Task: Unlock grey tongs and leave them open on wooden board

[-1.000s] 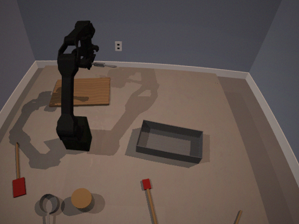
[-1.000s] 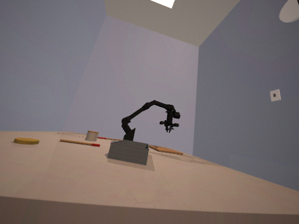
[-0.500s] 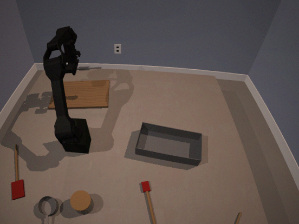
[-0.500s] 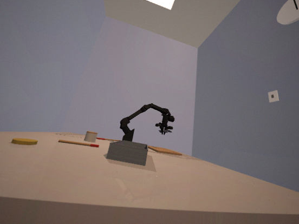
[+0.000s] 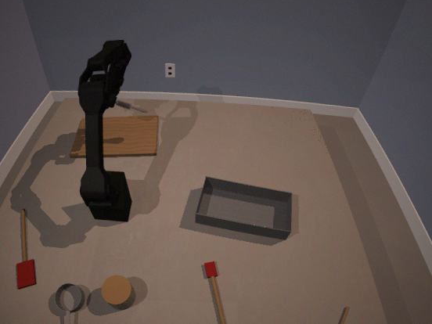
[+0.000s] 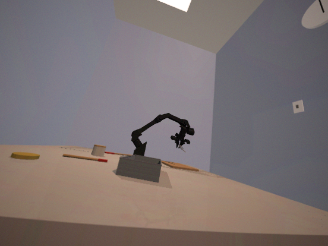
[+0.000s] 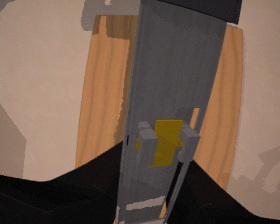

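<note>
The yellow lock piece lies 10 mm behind my gripper tip and 40 mm above it. Round my gripper tip: grey roasting tin: 560 mm ahead, 280 mm to the right, 130 mm below; wooden board: 10 mm ahead, 10 mm to the left, 150 mm below.
</note>
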